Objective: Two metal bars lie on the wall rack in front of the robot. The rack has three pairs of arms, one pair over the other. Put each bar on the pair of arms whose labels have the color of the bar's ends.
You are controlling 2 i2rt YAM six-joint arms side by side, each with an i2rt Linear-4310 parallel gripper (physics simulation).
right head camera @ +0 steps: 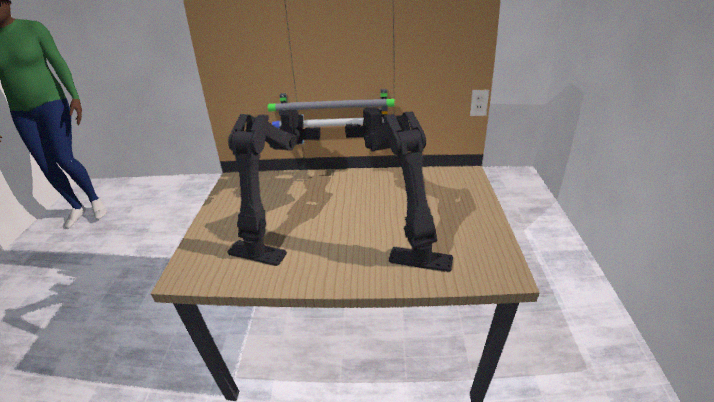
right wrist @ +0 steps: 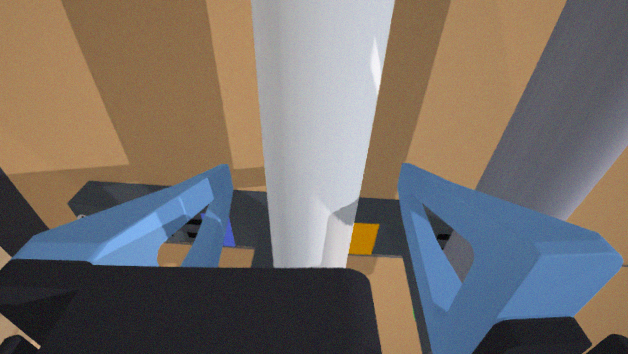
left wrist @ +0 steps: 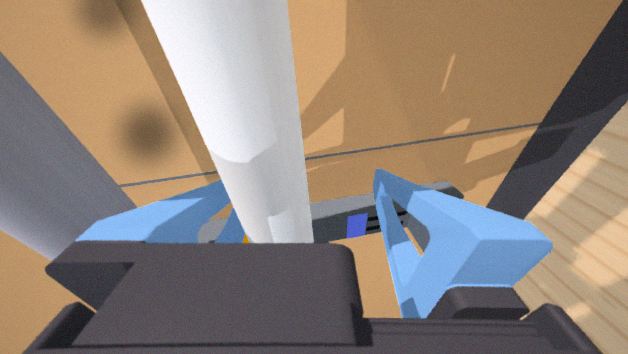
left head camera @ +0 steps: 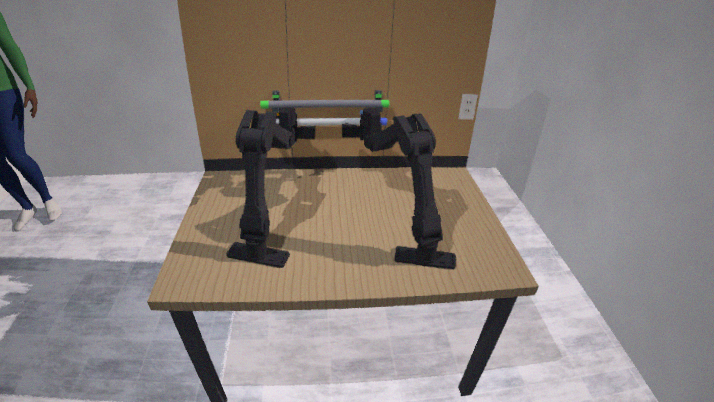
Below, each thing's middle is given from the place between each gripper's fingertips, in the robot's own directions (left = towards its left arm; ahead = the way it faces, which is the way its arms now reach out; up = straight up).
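Labels:
I can see the white bar (right wrist: 318, 76), which is 4 cm behind my right hand and 17 cm to the left of it.
The white bar is 2 cm above my left hand, and it is also 3 cm behind that hand and 16 cm to the right of it.

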